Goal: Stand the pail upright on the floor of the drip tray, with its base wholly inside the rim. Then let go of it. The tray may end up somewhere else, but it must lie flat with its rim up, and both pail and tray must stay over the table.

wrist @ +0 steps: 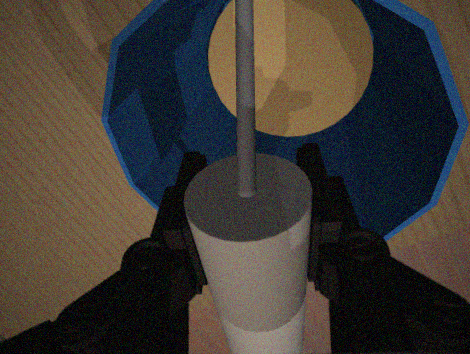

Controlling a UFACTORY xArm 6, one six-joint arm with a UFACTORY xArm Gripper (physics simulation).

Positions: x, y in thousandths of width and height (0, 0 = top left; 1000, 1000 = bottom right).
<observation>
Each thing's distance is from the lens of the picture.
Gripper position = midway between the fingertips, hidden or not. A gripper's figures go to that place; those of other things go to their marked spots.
gripper (539, 501): 12 cm
pale cylindrical grip (533, 606): 8 cm
</observation>
